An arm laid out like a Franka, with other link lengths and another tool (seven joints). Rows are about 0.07 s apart.
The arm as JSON. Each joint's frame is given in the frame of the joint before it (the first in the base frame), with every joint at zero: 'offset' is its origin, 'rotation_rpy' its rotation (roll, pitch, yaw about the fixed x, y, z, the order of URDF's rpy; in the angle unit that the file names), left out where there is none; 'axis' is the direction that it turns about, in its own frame. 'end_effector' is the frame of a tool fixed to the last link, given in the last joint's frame.
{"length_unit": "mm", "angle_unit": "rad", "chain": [
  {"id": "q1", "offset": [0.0, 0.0, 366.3], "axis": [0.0, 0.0, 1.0]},
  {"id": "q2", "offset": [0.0, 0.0, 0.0], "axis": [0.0, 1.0, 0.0]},
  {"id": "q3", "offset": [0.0, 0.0, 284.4], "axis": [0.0, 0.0, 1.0]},
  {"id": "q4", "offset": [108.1, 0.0, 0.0], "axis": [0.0, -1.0, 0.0]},
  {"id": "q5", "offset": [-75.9, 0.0, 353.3], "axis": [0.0, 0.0, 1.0]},
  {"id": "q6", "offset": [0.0, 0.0, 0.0], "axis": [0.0, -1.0, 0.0]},
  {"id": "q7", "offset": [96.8, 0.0, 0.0], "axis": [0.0, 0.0, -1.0]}
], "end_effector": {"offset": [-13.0, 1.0, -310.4], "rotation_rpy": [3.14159, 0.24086, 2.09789]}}
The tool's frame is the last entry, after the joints.
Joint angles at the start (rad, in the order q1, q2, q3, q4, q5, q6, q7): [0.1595, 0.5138, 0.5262, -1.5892, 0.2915, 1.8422, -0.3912]
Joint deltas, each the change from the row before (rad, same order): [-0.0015, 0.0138, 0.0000, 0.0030, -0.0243, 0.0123, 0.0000]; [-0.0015, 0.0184, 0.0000, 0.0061, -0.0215, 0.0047, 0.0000]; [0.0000, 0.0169, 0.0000, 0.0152, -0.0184, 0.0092, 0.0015]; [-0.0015, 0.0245, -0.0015, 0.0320, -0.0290, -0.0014, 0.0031]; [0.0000, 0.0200, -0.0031, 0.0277, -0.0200, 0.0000, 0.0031]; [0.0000, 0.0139, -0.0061, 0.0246, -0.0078, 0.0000, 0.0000]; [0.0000, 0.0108, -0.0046, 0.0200, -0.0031, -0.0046, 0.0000]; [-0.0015, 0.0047, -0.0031, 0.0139, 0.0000, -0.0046, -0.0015]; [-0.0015, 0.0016, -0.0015, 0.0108, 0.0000, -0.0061, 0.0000]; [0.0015, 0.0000, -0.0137, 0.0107, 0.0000, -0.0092, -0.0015]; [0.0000, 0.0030, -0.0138, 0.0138, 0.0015, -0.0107, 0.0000]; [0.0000, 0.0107, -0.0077, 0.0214, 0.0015, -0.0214, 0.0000]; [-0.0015, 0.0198, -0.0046, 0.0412, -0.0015, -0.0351, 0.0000]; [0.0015, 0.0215, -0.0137, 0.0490, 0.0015, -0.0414, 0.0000]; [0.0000, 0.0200, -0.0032, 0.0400, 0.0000, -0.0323, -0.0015]
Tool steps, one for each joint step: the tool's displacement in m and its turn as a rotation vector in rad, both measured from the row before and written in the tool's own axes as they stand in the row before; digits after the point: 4 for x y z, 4 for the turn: [-0.0081, -0.0049, 0.0057, 0.0102, -0.0138, -0.0038]; [-0.0061, -0.0056, 0.0069, 0.0118, -0.0041, -0.0028]; [-0.0086, -0.0006, 0.0030, 0.0012, -0.0135, -0.0018]; [-0.0132, -0.0026, 0.0009, 0.0057, -0.0176, -0.0024]; [-0.0113, -0.0013, 0.0005, 0.0018, -0.0148, 0.0013]; [-0.0103, -0.0001, -0.0017, -0.0051, -0.0123, 0.0051]; [-0.0065, -0.0002, -0.0015, -0.0037, -0.0049, 0.0046]; [-0.0048, 0.0000, -0.0028, -0.0045, -0.0040, 0.0031]; [-0.0030, 0.0002, -0.0033, -0.0027, -0.0027, 0.0022]; [-0.0064, -0.0047, -0.0033, 0.0041, -0.0056, 0.0070]; [-0.0071, -0.0050, -0.0031, 0.0030, -0.0035, 0.0112]; [-0.0031, -0.0037, -0.0017, 0.0041, 0.0086, 0.0065]; [-0.0044, -0.0028, -0.0041, 0.0026, 0.0117, 0.0044]; [-0.0067, -0.0052, -0.0054, 0.0045, 0.0111, 0.0094]; [-0.0028, -0.0018, -0.0034, 0.0006, 0.0120, 0.0012]
